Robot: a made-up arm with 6 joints. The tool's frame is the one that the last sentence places. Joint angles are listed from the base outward.
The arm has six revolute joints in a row. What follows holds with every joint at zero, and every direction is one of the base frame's. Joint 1 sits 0.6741 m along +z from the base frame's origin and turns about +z. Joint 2 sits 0.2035 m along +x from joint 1 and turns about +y. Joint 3 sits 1.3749 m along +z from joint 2 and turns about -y. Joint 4 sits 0.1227 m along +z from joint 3 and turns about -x. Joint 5 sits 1.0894 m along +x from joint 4 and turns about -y. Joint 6 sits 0.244 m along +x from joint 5 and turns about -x. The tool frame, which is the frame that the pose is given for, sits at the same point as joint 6; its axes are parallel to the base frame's.
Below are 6 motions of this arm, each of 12 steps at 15 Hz.
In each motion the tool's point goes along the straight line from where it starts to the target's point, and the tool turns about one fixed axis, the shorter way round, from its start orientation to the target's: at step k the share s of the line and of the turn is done. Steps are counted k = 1, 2, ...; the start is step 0. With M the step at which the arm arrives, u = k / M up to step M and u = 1 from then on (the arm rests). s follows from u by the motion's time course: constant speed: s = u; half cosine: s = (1 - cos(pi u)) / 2; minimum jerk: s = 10 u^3 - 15 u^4 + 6 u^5.
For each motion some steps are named. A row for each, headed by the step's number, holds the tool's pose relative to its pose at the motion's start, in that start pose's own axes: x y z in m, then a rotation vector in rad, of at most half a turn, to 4 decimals.
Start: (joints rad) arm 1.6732 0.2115 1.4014 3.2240 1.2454 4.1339
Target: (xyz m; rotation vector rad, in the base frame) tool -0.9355 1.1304 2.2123 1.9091 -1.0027 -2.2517
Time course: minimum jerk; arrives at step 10
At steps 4, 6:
4: 0.0553 0.3680 0.0903 0.0547 0.2372 0.5681
6: 0.1189 0.7913 0.1942 0.1177 0.5101 1.2215

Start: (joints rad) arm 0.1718 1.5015 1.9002 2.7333 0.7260 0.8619
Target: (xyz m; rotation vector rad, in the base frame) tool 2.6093 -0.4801 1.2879 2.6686 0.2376 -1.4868
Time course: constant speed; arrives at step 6
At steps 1, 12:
1: -0.0868 0.1222 0.0804 0.1040 -0.1298 0.0072
12: -0.5210 0.7332 0.4822 0.6241 -0.7790 0.0434

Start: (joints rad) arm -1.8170 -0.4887 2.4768 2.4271 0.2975 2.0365
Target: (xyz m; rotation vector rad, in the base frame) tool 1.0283 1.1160 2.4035 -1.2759 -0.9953 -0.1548
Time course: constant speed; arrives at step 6
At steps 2, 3, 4, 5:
2: -0.0388 -0.2124 -0.1953 -0.2138 0.1291 -0.1379
3: -0.0581 -0.3186 -0.2929 -0.3207 0.1936 -0.2069
4: -0.0775 -0.4249 -0.3906 -0.4276 0.2582 -0.2759
5: -0.0969 -0.5311 -0.4882 -0.5345 0.3227 -0.3449

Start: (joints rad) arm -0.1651 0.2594 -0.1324 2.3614 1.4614 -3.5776
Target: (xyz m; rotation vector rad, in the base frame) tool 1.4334 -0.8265 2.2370 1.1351 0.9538 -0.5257
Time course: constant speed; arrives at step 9
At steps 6, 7, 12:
6: -0.6746 -0.0980 -0.0850 0.0755 -0.5829 0.0695
7: -0.7871 -0.1143 -0.0992 0.0880 -0.6801 0.0811
12: -1.0119 -0.1469 -0.1276 0.1132 -0.8744 0.1042

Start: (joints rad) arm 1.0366 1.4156 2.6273 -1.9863 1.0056 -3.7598
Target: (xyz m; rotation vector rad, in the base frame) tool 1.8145 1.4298 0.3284 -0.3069 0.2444 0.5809
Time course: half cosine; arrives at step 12
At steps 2, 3, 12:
2: -0.0036 -0.0440 -0.1153 -0.0295 0.0474 0.0340
3: -0.0079 -0.0961 -0.2521 -0.0644 0.1035 0.0743
12: -0.0539 -0.6562 -1.7211 -0.4397 0.7070 0.5073

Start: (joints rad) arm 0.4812 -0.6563 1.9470 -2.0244 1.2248 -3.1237
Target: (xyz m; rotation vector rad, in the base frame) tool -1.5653 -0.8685 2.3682 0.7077 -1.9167 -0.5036
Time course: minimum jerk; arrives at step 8
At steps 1, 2, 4, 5, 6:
1: -0.0018 0.0004 0.0029 0.0079 -0.0108 0.0034
2: -0.0117 0.0023 0.0184 0.0510 -0.0696 0.0216
4: -0.0566 0.0111 0.0891 0.2465 -0.3362 0.1046
5: -0.0820 0.0161 0.1291 0.3573 -0.4873 0.1516
6: -0.1014 0.0199 0.1597 0.4420 -0.6027 0.1875

